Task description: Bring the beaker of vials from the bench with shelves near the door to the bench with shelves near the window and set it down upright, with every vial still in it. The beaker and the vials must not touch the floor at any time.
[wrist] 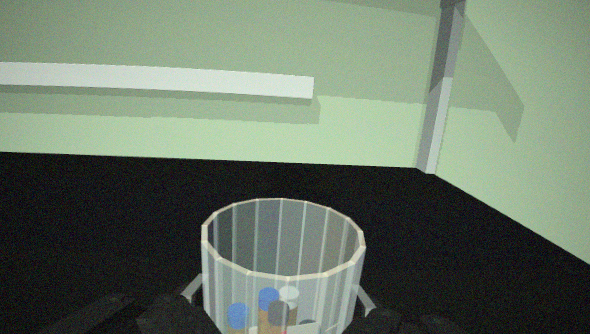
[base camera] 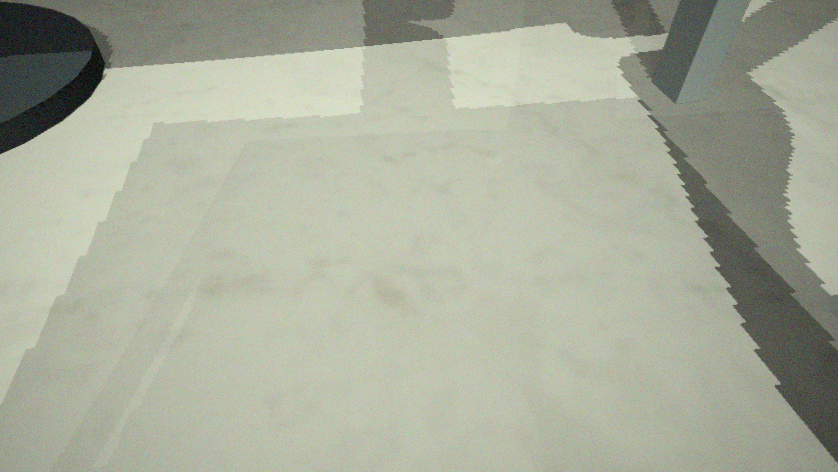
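A clear beaker [wrist: 282, 250] with a pale rim stands upright at the bottom middle of the wrist view. Several vials [wrist: 270, 312] with blue, white and grey caps show through its wall, inside it; their lower parts are cut off by the view's edge. My gripper [wrist: 278, 297] is shut on the beaker, one finger at each side of its wall. Behind the beaker spreads a black bench top [wrist: 100, 210]. Whether the beaker's base touches the bench top is hidden. The gripper and the beaker do not show in the base camera view.
A white shelf board [wrist: 160, 80] runs along the green wall, above the bench top at the left. A grey upright post [wrist: 438, 110] stands at the corner at the right. In the base camera view, a dark round object [base camera: 43, 76] is at the upper left and a blue-grey leg [base camera: 697, 52] at the upper right.
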